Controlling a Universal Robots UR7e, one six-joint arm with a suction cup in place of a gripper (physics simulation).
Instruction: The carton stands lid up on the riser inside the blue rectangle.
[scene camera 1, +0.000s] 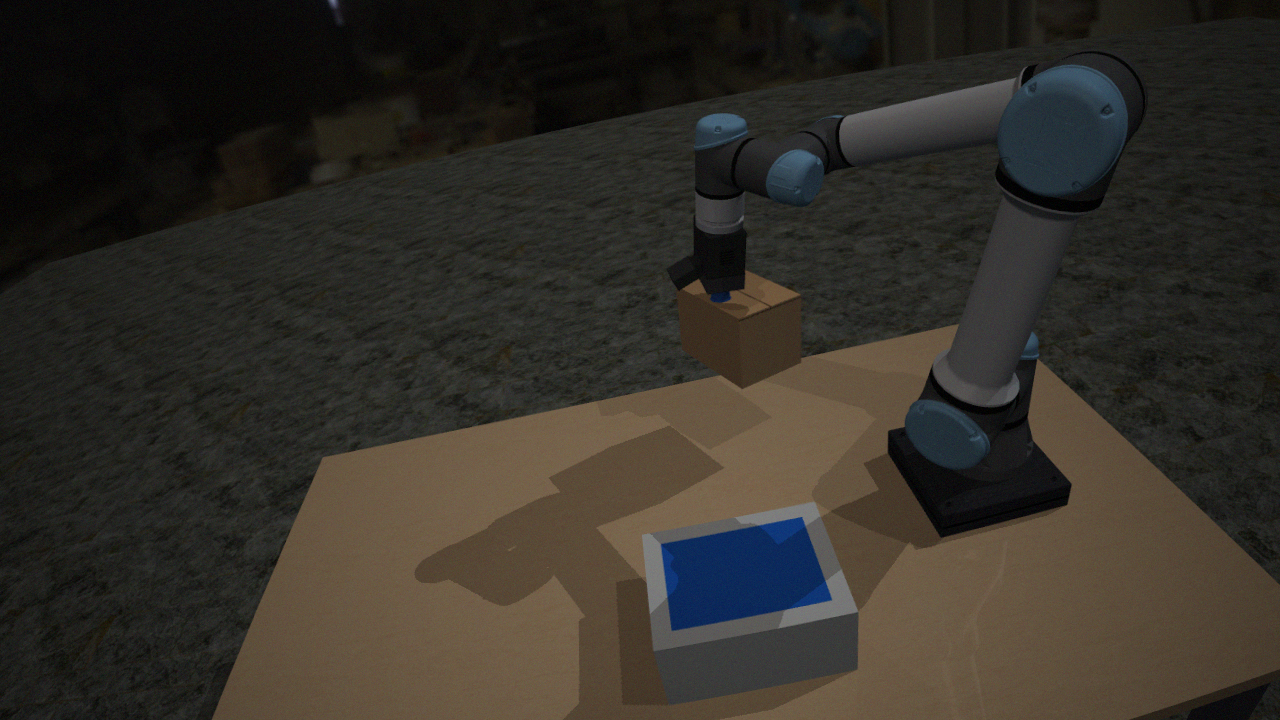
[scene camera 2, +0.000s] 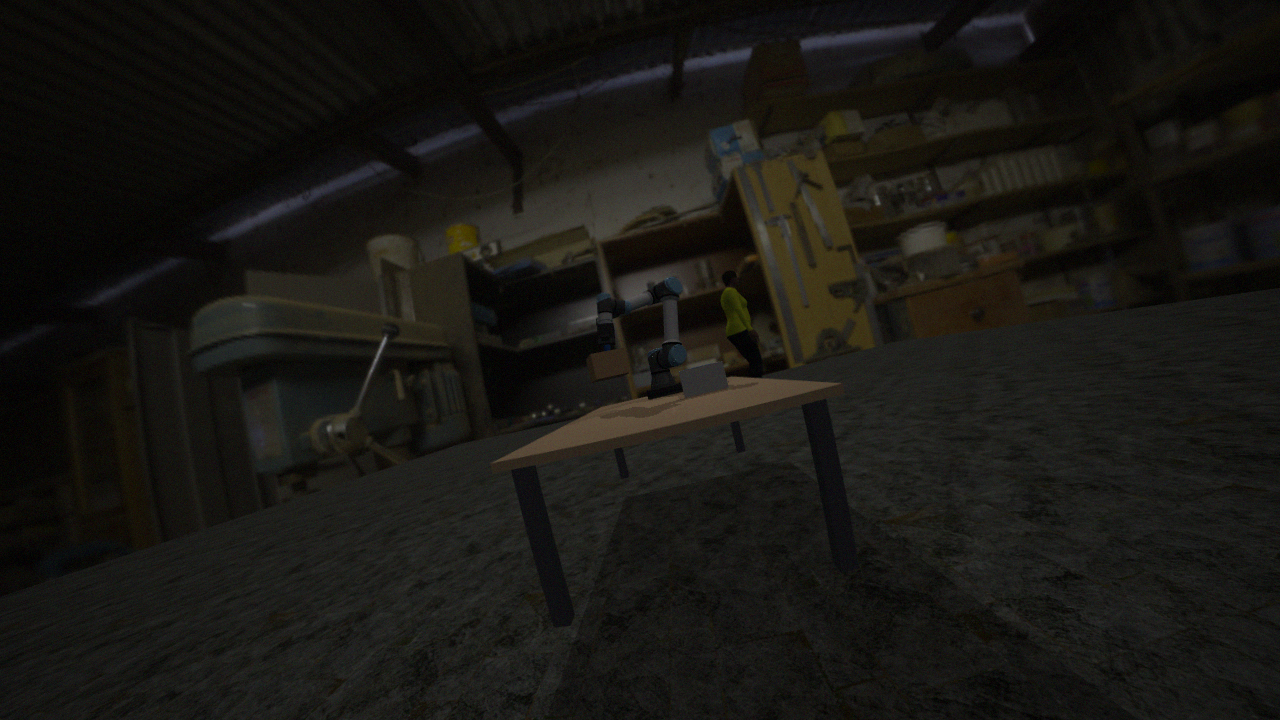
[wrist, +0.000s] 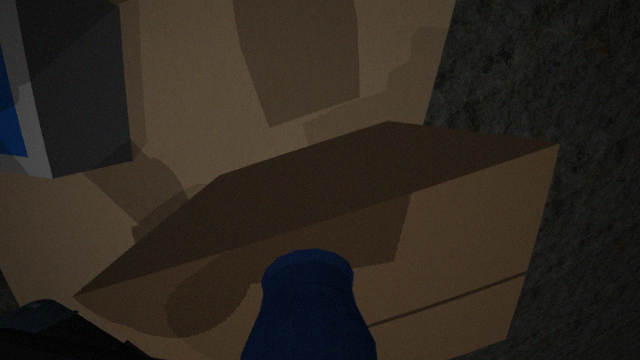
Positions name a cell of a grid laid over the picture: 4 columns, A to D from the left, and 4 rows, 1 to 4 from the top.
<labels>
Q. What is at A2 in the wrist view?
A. A grey riser.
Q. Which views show the brown cardboard carton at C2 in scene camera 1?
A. Scene camera 1, scene camera 2 and the wrist view: all of them.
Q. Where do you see a brown cardboard carton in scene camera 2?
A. B3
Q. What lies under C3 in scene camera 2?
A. A grey riser.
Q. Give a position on a brown cardboard carton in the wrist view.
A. At C3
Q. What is the suction cup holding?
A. A brown cardboard carton.
</labels>
